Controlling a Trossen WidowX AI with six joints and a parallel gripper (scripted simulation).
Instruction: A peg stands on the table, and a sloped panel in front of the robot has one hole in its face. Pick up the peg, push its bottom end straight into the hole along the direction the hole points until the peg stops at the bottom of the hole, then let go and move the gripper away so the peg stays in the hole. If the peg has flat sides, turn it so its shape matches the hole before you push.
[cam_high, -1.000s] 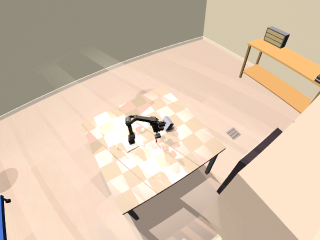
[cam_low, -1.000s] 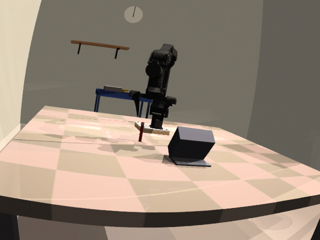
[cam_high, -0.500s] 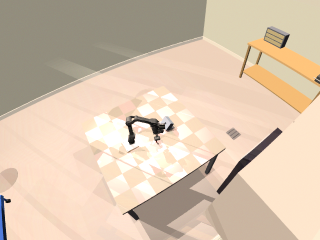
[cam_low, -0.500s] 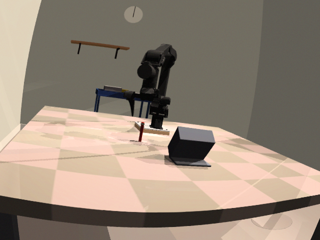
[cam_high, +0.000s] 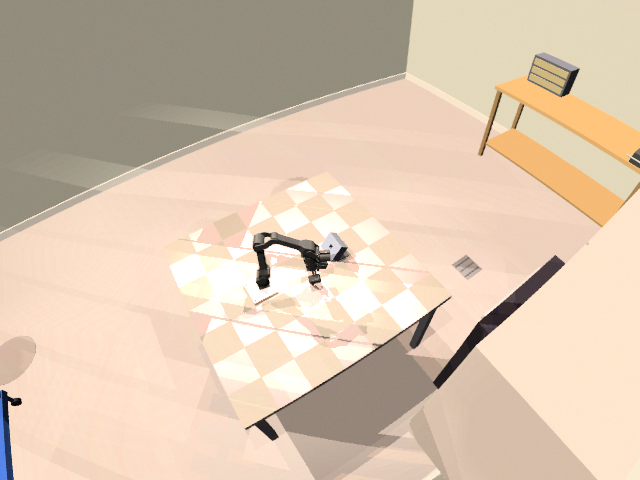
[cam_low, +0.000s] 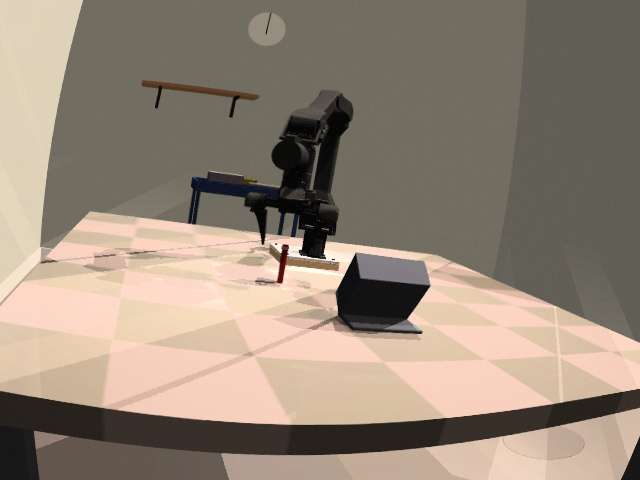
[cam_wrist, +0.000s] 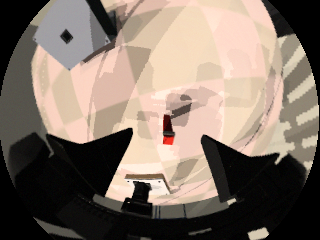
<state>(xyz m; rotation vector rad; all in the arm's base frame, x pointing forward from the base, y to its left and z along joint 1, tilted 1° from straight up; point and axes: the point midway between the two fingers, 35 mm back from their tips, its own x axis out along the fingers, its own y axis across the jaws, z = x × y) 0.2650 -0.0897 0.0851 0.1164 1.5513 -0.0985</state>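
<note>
My gripper tip is now 20 mm above the red peg. The rest, counted from my gripper tip: sloped panel 190 mm ahead, 160 mm to the left, 10 mm below.
</note>
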